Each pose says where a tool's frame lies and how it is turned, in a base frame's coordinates. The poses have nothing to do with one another.
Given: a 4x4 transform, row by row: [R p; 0 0 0 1], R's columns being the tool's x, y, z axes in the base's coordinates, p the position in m. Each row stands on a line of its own.
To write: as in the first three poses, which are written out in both.
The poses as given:
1:
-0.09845 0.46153 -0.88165 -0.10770
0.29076 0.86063 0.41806 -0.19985
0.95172 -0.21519 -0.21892 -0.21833
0 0 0 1
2:
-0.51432 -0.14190 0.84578 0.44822
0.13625 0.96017 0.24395 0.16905
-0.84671 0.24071 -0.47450 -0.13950
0 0 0 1
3:
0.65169 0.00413 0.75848 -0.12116
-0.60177 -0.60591 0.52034 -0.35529
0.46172 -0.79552 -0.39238 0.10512
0 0 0 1
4:
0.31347 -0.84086 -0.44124 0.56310
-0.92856 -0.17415 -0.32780 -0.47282
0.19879 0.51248 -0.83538 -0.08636
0 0 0 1
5:
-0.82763 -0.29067 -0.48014 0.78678
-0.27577 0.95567 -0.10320 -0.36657
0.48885 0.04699 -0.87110 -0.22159
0 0 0 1
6:
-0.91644 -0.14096 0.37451 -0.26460
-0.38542 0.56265 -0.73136 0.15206
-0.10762 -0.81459 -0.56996 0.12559
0 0 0 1
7:
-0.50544 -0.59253 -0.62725 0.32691
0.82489 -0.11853 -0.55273 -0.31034
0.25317 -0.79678 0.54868 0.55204
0 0 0 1
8:
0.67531 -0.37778 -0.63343 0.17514
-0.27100 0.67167 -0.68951 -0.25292
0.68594 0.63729 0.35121 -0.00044
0 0 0 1
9:
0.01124 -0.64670 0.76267 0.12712
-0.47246 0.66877 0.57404 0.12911
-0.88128 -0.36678 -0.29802 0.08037
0 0 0 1
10:
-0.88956 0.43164 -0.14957 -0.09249
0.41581 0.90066 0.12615 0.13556
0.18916 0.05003 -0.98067 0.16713
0 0 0 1
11:
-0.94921 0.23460 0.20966 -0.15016
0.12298 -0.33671 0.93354 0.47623
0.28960 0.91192 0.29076 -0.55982
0 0 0 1
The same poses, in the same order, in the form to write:
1: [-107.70 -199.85 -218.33], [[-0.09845 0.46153 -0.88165], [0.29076 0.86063 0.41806], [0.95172 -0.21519 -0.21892]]
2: [448.22 169.05 -139.50], [[-0.51432 -0.14190 0.84578], [0.13625 0.96017 0.24395], [-0.84671 0.24071 -0.47450]]
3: [-121.16 -355.29 105.12], [[0.65169 0.00413 0.75848], [-0.60177 -0.60591 0.52034], [0.46172 -0.79552 -0.39238]]
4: [563.10 -472.82 -86.36], [[0.31347 -0.84086 -0.44124], [-0.92856 -0.17415 -0.32780], [0.19879 0.51248 -0.83538]]
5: [786.78 -366.57 -221.59], [[-0.82763 -0.29067 -0.48014], [-0.27577 0.95567 -0.10320], [0.48885 0.04699 -0.87110]]
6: [-264.60 152.06 125.59], [[-0.91644 -0.14096 0.37451], [-0.38542 0.56265 -0.73136], [-0.10762 -0.81459 -0.56996]]
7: [326.91 -310.34 552.04], [[-0.50544 -0.59253 -0.62725], [0.82489 -0.11853 -0.55273], [0.25317 -0.79678 0.54868]]
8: [175.14 -252.92 -0.44], [[0.67531 -0.37778 -0.63343], [-0.27100 0.67167 -0.68951], [0.68594 0.63729 0.35121]]
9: [127.12 129.11 80.37], [[0.01124 -0.64670 0.76267], [-0.47246 0.66877 0.57404], [-0.88128 -0.36678 -0.29802]]
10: [-92.49 135.56 167.13], [[-0.88956 0.43164 -0.14957], [0.41581 0.90066 0.12615], [0.18916 0.05003 -0.98067]]
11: [-150.16 476.23 -559.82], [[-0.94921 0.23460 0.20966], [0.12298 -0.33671 0.93354], [0.28960 0.91192 0.29076]]
